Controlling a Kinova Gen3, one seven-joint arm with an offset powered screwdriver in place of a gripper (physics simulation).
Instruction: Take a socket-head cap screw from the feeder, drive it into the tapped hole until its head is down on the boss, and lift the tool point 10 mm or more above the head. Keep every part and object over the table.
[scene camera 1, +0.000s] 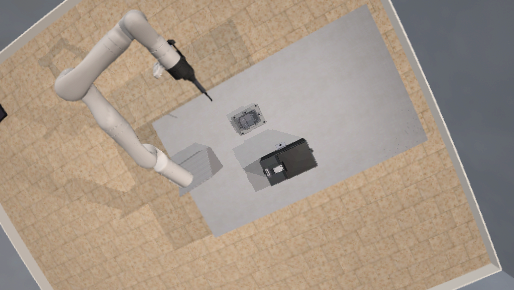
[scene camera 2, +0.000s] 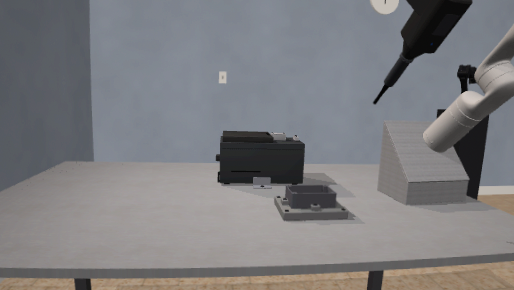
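Observation:
My screwdriver (scene camera 1: 211, 100) (scene camera 2: 375, 103) is tilted, its thin tip pointing down in the air, apart from the feeder and the part. Whether a screw sits on the tip is too small to tell. The black box-shaped screw feeder (scene camera 1: 302, 159) (scene camera 2: 261, 162) stands on the table, with a pale piece (scene camera 1: 278, 169) (scene camera 2: 278, 136) on its top; no single screw can be made out there. The grey part, a flat base plate (scene camera 2: 316, 215) with a raised open box (scene camera 1: 247, 120) (scene camera 2: 311, 199), lies beside the feeder. Small bosses show around the box; which has the tapped hole cannot be told.
The grey table (scene camera 1: 370, 85) (scene camera 2: 150, 220) carries everything. A small bracket (scene camera 1: 280, 145) (scene camera 2: 262, 183) is by the feeder's side. A grey wedge-shaped pedestal (scene camera 1: 214, 161) (scene camera 2: 425, 170) stands under the arm's base (scene camera 1: 176, 174) (scene camera 2: 446, 131). A dark stand (scene camera 2: 478, 160) rises behind the pedestal.

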